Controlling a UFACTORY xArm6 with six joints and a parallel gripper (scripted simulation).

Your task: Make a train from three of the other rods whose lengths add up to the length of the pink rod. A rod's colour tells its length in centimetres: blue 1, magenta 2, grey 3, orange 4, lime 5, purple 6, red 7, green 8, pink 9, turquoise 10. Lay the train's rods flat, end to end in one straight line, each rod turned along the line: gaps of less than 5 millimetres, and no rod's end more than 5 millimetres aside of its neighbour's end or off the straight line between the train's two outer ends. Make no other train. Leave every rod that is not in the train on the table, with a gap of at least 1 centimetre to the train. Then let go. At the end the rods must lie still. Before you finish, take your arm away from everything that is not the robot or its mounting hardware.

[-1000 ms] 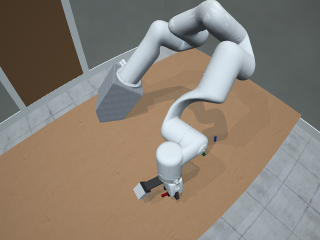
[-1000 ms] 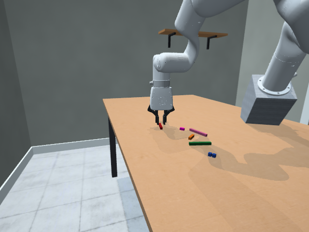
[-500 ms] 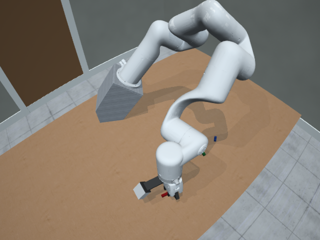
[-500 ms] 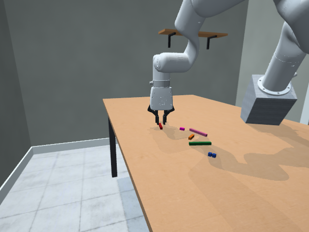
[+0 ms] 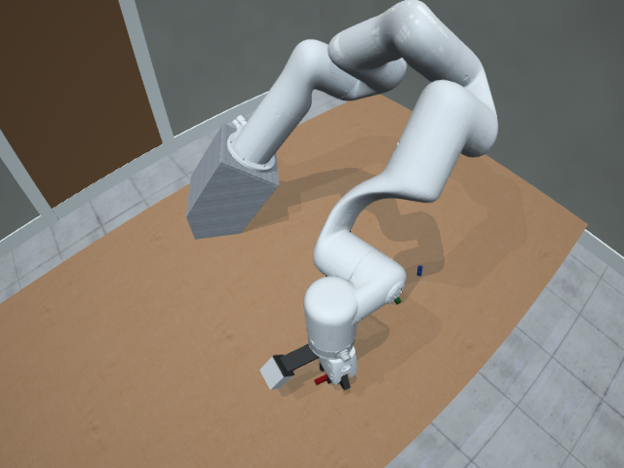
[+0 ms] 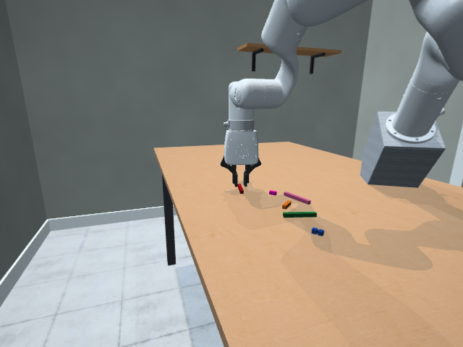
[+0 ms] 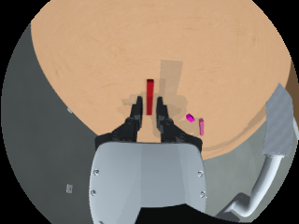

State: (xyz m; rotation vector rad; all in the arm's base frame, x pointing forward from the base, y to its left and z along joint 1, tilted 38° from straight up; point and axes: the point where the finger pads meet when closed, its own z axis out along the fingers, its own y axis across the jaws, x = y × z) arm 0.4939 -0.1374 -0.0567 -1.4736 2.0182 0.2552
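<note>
The red rod is 30 mm below my hand. The rest, counted from my hand: pink rod (130 mm behind, 120 mm to the left, 30 mm below); orange rod (160 mm to the left, 70 mm behind, 30 mm below); magenta rod (80 mm behind, 70 mm to the left, 30 mm below).
</note>
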